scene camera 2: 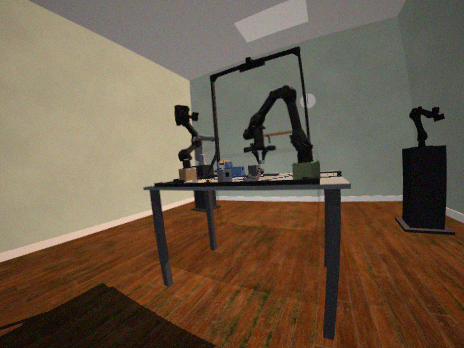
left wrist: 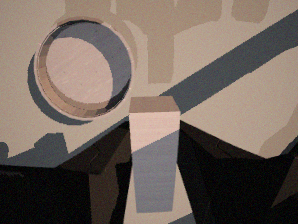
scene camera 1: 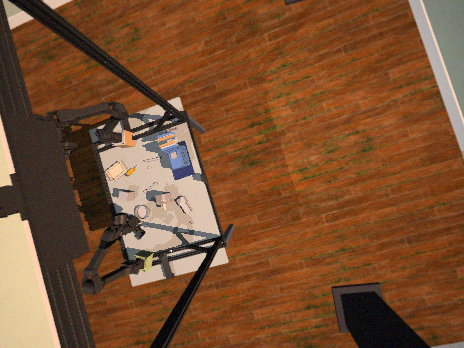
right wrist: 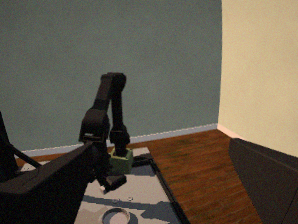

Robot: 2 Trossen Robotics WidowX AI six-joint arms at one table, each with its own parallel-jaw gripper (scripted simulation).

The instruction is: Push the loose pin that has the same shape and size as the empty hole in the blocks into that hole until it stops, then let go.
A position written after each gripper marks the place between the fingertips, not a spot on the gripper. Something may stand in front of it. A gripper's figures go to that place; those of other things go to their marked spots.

Scene:
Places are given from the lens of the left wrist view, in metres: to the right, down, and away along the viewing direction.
left gripper [left wrist: 152, 128]: 0.00, 0.01, 0.10
grey square pin [left wrist: 154, 121]: 0.00, 0.00, 0.08

